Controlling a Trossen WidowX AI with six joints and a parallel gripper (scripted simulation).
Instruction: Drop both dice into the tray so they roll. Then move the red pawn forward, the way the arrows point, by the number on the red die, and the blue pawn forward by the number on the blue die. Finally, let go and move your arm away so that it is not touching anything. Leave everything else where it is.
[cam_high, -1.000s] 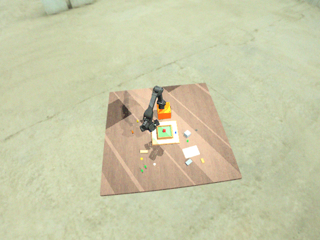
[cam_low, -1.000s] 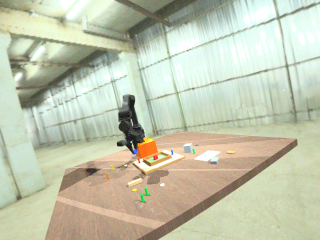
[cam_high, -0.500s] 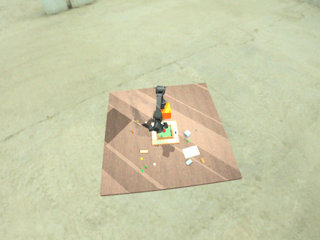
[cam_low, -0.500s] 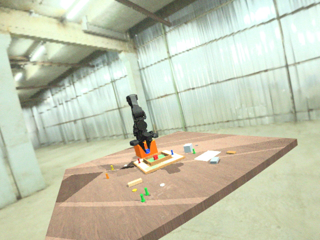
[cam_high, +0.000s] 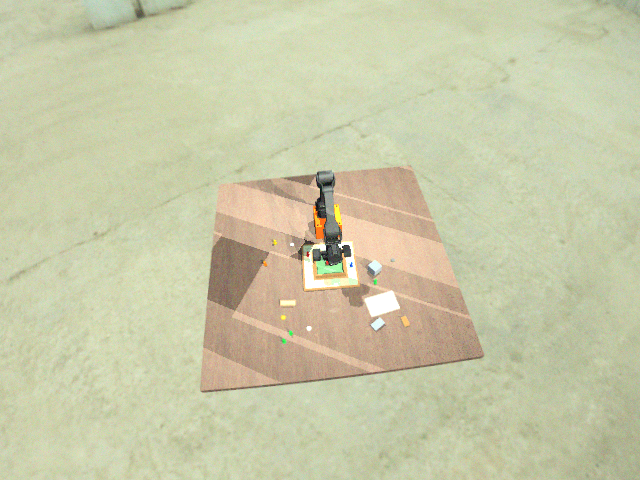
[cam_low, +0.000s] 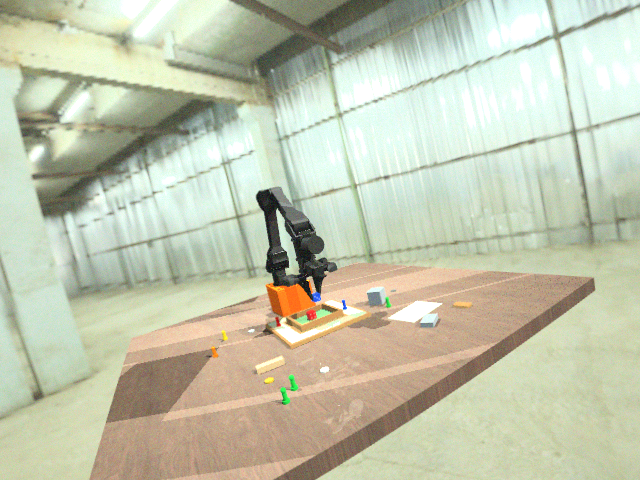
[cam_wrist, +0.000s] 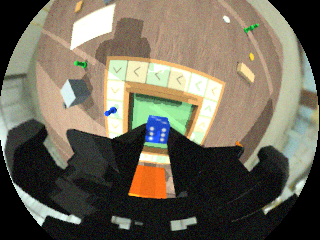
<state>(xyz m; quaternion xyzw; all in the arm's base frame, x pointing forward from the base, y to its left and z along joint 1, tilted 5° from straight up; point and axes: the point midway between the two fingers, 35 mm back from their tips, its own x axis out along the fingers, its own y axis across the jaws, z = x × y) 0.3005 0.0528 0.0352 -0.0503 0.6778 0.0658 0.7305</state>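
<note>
Right now the red pawn is 90 mm behind my gripper tip, 130 mm to the right of it and 60 mm below it. Round my gripper tip: blue pawn 30 mm behind, 100 mm to the left, 60 mm below; wooden block 200 mm ahead, 220 mm to the right, 80 mm below; grey cube 10 mm behind, 220 mm to the left, 70 mm below.
</note>
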